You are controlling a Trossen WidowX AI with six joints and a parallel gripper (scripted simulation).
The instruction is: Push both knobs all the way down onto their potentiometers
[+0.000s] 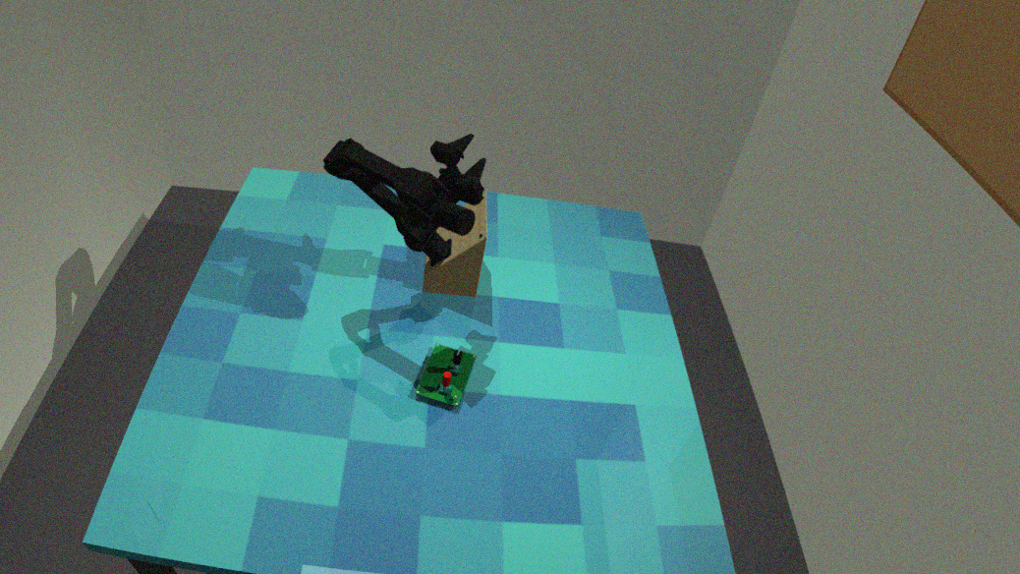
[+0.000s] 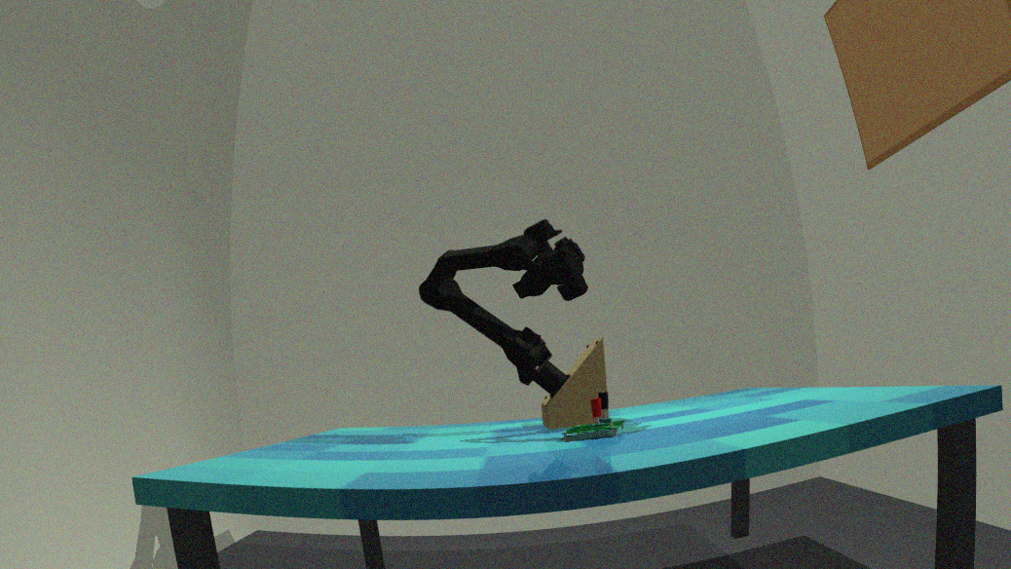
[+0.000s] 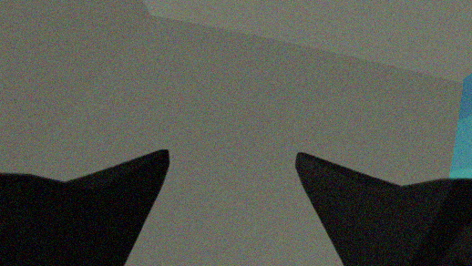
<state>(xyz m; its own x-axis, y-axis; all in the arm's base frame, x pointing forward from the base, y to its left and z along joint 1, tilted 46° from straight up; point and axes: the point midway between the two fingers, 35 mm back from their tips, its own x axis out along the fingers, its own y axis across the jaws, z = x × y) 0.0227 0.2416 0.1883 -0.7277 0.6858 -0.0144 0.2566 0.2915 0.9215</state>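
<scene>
Now: gripper tip 320 mm short of the black knob and 350 mm above it. The rest, counted from my gripper tip: red knob: 380 mm ahead, 20 mm to the right, 360 mm below.
</scene>
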